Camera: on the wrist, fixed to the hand. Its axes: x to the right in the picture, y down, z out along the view.
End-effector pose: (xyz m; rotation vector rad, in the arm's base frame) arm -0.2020 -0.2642 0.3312 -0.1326 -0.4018 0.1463
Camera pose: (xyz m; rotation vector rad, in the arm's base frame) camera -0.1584 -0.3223 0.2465 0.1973 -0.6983 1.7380
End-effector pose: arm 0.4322 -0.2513 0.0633 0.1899 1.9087 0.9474
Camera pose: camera 0.3640 -0.3393 0.0553 2.1083 1.2856 0.9985
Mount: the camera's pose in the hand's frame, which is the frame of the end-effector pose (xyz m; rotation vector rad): -0.0022 -0.0487 -0.1004 0.5567 -0.5166 1.4542
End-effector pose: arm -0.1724 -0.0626 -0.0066 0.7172 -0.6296 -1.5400
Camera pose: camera -0.1285 -0.0542 -0.1089 0.0759 -1.5432 -0.1332
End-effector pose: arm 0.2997 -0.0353 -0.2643 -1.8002 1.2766 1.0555
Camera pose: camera 0.3686 -0.1078 -0.2147 0.0656 2.1881 1.4538
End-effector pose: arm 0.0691 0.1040 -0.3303 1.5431 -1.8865 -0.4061
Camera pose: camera 0.1718 0.1101 -0.2869 -0.0599 -3.0801 0.4694
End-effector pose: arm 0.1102 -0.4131 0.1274 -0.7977 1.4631 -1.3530
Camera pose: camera 0.0105 -0.3842 0.1684 0.3234 0.7706 -0.2931
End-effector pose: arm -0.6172 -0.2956 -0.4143 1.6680 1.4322 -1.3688
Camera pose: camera -0.6285 -0.1943 -0.3688 1.7487 -0.5547 -1.0837
